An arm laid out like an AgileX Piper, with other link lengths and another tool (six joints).
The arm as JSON. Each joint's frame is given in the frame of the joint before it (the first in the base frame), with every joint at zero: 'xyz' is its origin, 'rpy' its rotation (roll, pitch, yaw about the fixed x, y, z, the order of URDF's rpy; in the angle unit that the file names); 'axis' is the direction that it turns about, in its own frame. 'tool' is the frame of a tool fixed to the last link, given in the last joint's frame.
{
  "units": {
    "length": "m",
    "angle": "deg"
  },
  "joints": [
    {
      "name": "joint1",
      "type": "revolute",
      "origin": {
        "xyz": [
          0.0,
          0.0,
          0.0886
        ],
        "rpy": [
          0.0,
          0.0,
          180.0
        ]
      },
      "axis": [
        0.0,
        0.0,
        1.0
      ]
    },
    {
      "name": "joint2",
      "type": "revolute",
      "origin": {
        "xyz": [
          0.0,
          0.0,
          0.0
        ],
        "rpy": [
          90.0,
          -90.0,
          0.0
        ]
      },
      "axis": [
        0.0,
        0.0,
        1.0
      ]
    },
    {
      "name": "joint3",
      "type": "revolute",
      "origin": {
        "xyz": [
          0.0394,
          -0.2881,
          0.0
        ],
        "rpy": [
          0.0,
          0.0,
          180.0
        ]
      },
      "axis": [
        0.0,
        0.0,
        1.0
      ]
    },
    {
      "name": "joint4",
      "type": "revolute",
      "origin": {
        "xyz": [
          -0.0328,
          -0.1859,
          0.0
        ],
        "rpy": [
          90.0,
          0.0,
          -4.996
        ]
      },
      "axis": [
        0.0,
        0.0,
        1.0
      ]
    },
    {
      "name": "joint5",
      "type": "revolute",
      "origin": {
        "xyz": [
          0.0,
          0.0,
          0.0
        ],
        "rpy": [
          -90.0,
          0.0,
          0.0
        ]
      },
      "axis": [
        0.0,
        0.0,
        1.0
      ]
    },
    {
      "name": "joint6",
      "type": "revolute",
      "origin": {
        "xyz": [
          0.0,
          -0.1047,
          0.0
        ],
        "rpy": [
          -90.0,
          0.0,
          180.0
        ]
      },
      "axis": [
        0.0,
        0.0,
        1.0
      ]
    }
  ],
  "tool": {
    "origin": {
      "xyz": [
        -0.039,
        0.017,
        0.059
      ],
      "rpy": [
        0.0,
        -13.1,
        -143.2
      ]
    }
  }
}
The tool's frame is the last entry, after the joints.
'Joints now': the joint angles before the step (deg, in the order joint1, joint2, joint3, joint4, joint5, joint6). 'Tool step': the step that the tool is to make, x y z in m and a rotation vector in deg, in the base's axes. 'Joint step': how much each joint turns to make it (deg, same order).
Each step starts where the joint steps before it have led.
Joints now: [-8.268 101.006 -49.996 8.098 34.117 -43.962]
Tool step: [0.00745 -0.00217 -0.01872 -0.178 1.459 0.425]
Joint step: [0.000 4.531 -0.177 0.067 -2.906 -0.761]
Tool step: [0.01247 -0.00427 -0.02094 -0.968 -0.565 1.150]
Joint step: [0.000 4.857 -0.017 -0.001 -5.482 -1.644]
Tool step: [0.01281 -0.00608 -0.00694 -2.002 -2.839 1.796]
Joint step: [-0.001 1.880 -0.051 -1.604 -4.923 -0.833]
